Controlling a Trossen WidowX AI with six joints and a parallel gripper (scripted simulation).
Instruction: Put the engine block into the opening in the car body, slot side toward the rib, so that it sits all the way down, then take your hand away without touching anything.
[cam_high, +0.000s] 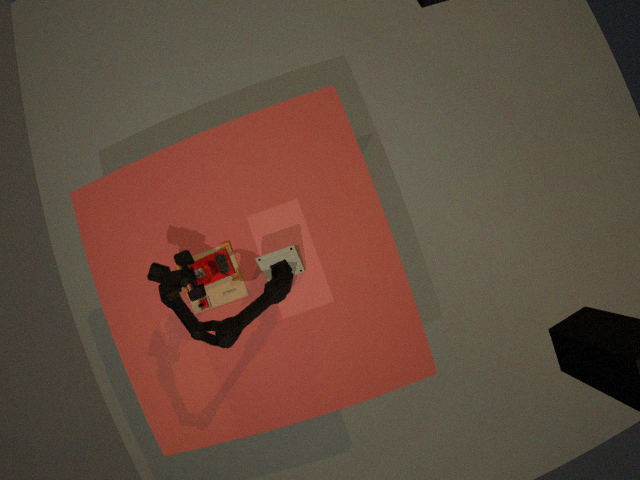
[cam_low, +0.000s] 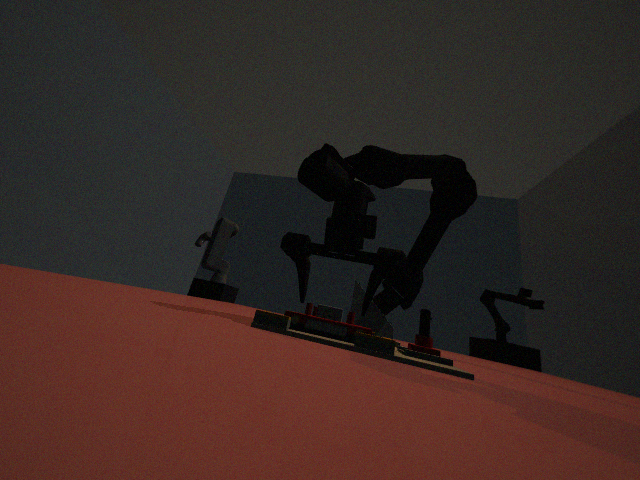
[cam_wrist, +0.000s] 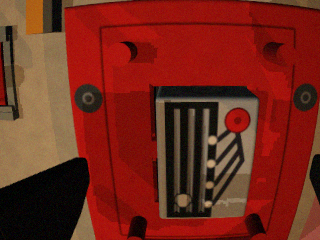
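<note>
Right now the engine block is 20 mm below my gripper tip.
</note>
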